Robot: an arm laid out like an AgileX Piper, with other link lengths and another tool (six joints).
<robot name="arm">
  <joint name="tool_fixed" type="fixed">
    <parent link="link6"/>
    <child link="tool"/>
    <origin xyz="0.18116 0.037 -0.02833" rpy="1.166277 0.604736 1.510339"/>
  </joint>
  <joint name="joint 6" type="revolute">
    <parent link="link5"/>
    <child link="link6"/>
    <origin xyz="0.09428 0 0.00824"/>
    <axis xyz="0.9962 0 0.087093"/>
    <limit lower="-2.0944" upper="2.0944"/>
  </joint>
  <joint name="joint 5" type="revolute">
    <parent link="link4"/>
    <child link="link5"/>
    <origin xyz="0 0 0"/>
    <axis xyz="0 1 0"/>
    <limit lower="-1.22" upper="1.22"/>
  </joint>
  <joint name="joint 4" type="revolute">
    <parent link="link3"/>
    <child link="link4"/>
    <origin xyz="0.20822 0 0.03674"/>
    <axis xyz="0.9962 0 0.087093"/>
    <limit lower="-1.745" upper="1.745"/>
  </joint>
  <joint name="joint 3" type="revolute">
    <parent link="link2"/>
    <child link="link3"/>
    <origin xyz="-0.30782 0 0.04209"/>
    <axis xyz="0 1 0"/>
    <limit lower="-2.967" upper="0"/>
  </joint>
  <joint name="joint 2" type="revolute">
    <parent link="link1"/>
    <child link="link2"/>
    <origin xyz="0 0 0"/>
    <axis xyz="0 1 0"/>
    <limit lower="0" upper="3.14"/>
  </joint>
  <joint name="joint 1" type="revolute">
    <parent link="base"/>
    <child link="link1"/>
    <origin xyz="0 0 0.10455"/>
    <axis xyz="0 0 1"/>
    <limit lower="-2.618" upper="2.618"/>
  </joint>
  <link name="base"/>
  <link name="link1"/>
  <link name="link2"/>
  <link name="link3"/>
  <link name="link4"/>
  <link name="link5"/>
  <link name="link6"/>
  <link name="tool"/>
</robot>
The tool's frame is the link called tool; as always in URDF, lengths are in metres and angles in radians.
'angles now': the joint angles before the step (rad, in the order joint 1, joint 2, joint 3, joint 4, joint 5, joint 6). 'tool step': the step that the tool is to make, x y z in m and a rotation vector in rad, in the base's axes. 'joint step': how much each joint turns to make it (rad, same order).
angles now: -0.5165, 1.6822, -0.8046, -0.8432, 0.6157, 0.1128
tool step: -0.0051, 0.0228, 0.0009, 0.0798, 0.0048, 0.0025
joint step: 0.0002, -0.0335, -0.0067, 0.1739, 0.0278, -0.1575
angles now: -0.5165, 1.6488, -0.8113, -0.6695, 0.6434, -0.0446
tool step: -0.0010, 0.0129, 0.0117, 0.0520, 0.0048, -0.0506
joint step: 0.0002, -0.0176, -0.0687, 0.1341, 0.1018, -0.0889
